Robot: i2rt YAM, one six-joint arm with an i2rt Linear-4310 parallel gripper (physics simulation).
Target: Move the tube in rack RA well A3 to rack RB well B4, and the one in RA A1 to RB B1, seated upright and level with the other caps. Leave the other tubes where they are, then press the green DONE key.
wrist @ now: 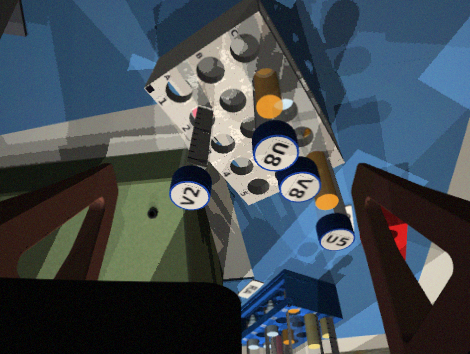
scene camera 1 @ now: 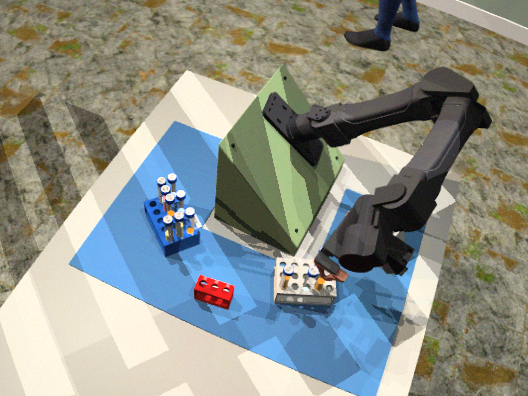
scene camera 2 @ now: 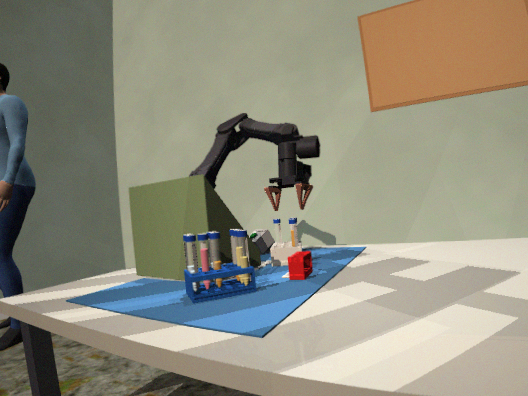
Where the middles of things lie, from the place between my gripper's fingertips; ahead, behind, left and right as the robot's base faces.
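Looking at where my gripper is, I see it 8 cm to the left of the tube capped U5 [wrist: 335, 232] and 4 cm short of it, and 8 cm above it.
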